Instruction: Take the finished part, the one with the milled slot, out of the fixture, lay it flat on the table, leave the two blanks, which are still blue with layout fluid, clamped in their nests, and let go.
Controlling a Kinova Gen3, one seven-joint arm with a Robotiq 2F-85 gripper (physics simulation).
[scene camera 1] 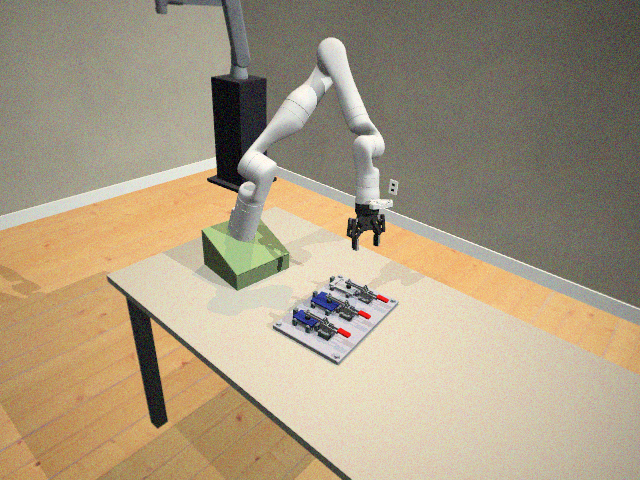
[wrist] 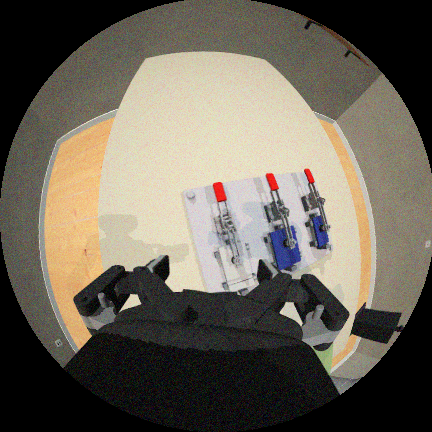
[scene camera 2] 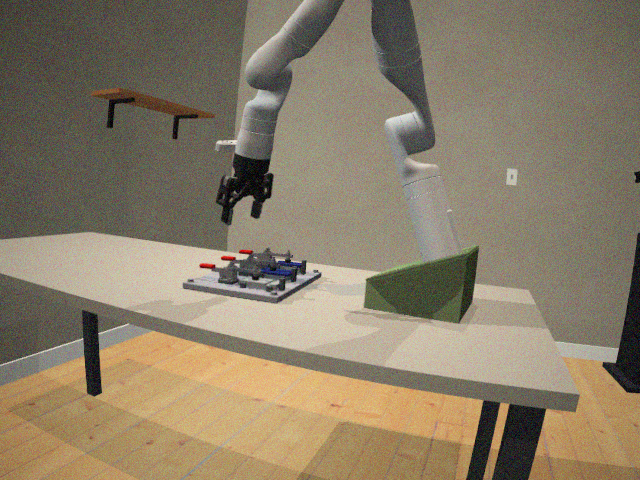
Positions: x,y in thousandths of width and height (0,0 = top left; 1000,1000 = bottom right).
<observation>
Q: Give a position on a finished part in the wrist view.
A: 547,645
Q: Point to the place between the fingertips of my gripper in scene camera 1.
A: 573,518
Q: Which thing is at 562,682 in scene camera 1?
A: A fixture plate.
</observation>
